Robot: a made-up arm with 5 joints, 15 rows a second.
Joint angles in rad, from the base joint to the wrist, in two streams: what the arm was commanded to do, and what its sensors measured. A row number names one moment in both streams.
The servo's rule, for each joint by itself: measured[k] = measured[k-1] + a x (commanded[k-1-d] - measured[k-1]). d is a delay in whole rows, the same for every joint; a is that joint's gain. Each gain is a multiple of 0.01, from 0.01 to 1. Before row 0 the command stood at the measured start. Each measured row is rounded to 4 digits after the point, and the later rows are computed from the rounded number. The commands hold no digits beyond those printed.
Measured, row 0:
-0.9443 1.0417 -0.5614 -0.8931 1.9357
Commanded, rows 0 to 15:
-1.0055 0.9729 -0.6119 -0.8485 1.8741
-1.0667 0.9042 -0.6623 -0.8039 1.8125
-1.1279 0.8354 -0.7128 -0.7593 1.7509
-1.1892 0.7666 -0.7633 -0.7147 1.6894
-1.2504 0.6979 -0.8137 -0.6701 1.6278
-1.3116 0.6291 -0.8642 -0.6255 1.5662
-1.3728 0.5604 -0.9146 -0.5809 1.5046
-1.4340 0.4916 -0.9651 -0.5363 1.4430
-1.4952 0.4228 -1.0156 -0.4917 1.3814
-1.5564 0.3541 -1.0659 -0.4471 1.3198
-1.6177 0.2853 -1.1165 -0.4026 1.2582
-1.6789 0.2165 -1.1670 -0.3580 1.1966
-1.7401 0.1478 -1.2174 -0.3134 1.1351
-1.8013 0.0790 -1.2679 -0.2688 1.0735
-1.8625 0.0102 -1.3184 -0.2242 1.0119
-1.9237 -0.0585 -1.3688 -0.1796 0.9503
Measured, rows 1 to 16:
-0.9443 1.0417 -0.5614 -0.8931 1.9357
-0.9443 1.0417 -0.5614 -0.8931 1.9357
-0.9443 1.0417 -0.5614 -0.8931 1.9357
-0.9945 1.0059 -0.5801 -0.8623 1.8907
-1.0537 0.9530 -0.6105 -0.8220 1.8336
-1.1145 0.8918 -0.6484 -0.7787 1.7732
-1.1758 0.8267 -0.6909 -0.7345 1.7120
-1.2370 0.7597 -0.7363 -0.6901 1.6505
-1.2982 0.6918 -0.7836 -0.6455 1.5890
-1.3594 0.6235 -0.8321 -0.6009 1.5274
-1.4206 0.5549 -0.8813 -0.5563 1.4658
-1.4818 0.4862 -0.9310 -0.5117 1.4042
-1.5430 0.4175 -0.9809 -0.4671 1.3426
-1.6043 0.3488 -1.0311 -0.4226 1.2810
-1.6655 0.2800 -1.0814 -0.3780 1.2194
-1.7267 0.2113 -1.1317 -0.3334 1.1579
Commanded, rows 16 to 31:
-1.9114 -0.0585 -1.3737 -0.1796 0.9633
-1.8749 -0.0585 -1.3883 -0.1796 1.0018
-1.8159 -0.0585 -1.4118 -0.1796 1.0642
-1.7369 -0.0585 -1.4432 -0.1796 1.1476
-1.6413 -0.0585 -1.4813 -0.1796 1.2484
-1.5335 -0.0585 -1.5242 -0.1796 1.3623
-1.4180 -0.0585 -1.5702 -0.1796 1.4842
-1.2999 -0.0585 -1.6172 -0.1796 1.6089
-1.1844 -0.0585 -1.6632 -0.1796 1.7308
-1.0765 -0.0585 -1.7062 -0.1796 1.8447
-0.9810 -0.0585 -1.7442 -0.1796 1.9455
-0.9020 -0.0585 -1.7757 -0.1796 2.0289
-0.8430 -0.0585 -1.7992 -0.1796 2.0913
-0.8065 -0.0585 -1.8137 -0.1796 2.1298
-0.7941 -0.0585 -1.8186 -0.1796 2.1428
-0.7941 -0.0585 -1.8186 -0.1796 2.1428
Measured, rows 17 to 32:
-1.7879 0.1425 -1.1821 -0.2888 1.0963
-1.8491 0.0737 -1.2325 -0.2442 1.0347
-1.9103 0.0050 -1.2829 -0.1996 0.9731
-1.9112 -0.0280 -1.3165 -0.1858 0.9659
-1.8814 -0.0439 -1.3431 -0.1815 0.9921
-1.8277 -0.0515 -1.3685 -0.1802 1.0447
-1.7532 -0.0551 -1.3961 -0.1798 1.1198
-1.6614 -0.0569 -1.4276 -0.1797 1.2137
-1.5565 -0.0577 -1.4633 -0.1796 1.3222
-1.4429 -0.0581 -1.5029 -0.1796 1.4405
-1.3256 -0.0583 -1.5452 -0.1796 1.5634
-1.2098 -0.0584 -1.5889 -0.1796 1.6856
-1.1005 -0.0585 -1.6323 -0.1796 1.8017
-1.0025 -0.0585 -1.6737 -0.1796 1.9067
-0.9201 -0.0585 -1.7114 -0.1796 1.9959
-0.8569 -0.0585 -1.7439 -0.1796 2.0655

